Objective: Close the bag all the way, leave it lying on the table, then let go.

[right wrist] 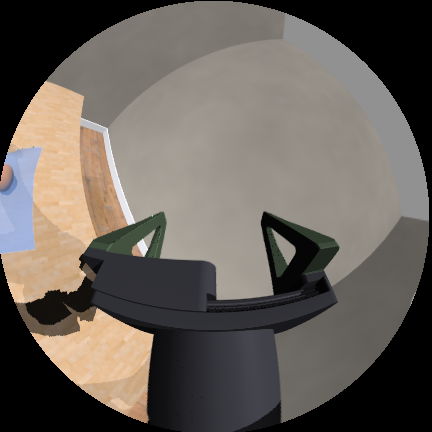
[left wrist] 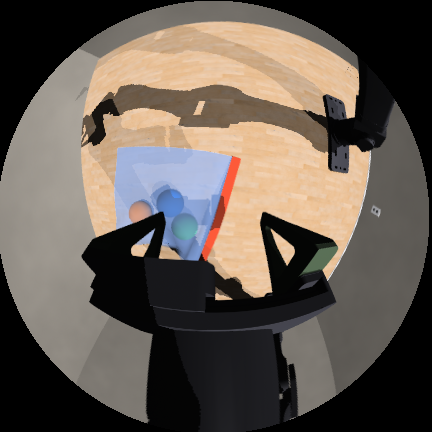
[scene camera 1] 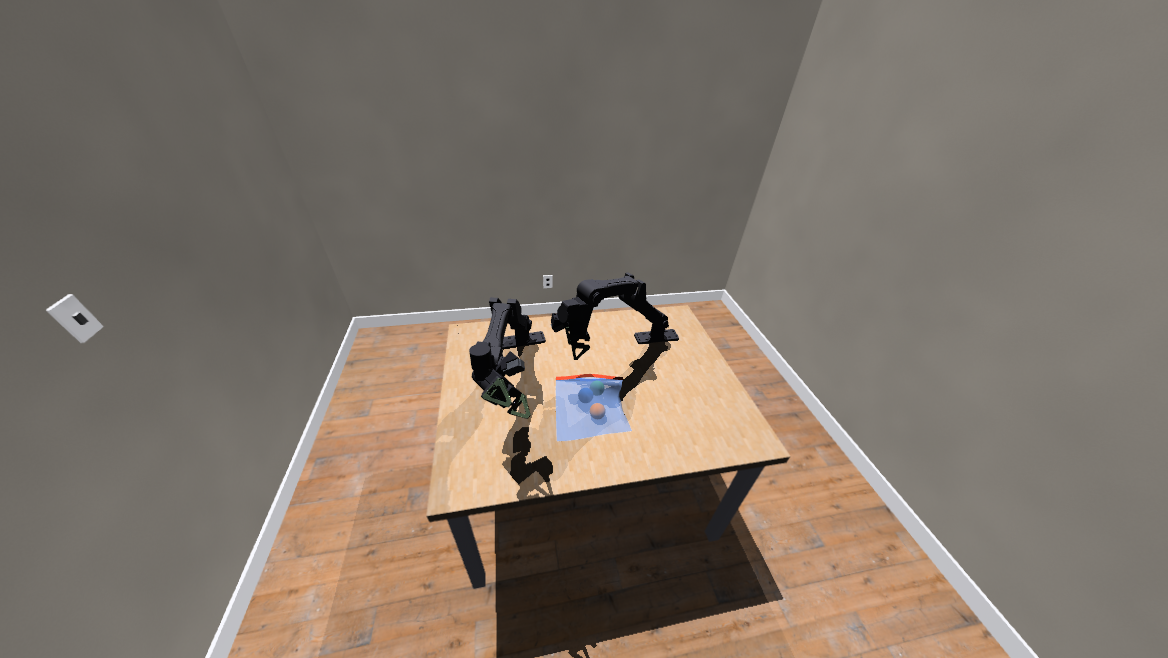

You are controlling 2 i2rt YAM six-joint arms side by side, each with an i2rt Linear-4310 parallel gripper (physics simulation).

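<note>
A see-through blue bag (scene camera 1: 572, 429) (left wrist: 145, 162) (right wrist: 17, 225) lies flat on the table with a blue ball (scene camera 1: 585, 394) (left wrist: 170, 202), a green ball (scene camera 1: 597, 388) (left wrist: 184, 226) and an orange ball (scene camera 1: 597, 411) (left wrist: 140, 212) (right wrist: 6, 177) in it. Its red strip (scene camera 1: 572, 378) (left wrist: 231, 185) runs along the edge nearer the arm bases. A small dark piece (scene camera 1: 618, 378) shows at the strip's right end in the scene view. My left gripper (scene camera 1: 579, 354) (left wrist: 212, 216) is open and empty, above the table behind the red strip. My right gripper (scene camera 1: 508, 407) (right wrist: 213, 216) is open and empty, left of the bag.
The wooden table (scene camera 1: 670, 441) (left wrist: 285, 185) (right wrist: 55, 190) carries both arm bases, the right arm's base plate (scene camera 1: 531, 337) (left wrist: 337, 160) and the left arm's base plate (scene camera 1: 656, 336), along its far edge. Arm shadows fall across the table. Grey walls stand around it.
</note>
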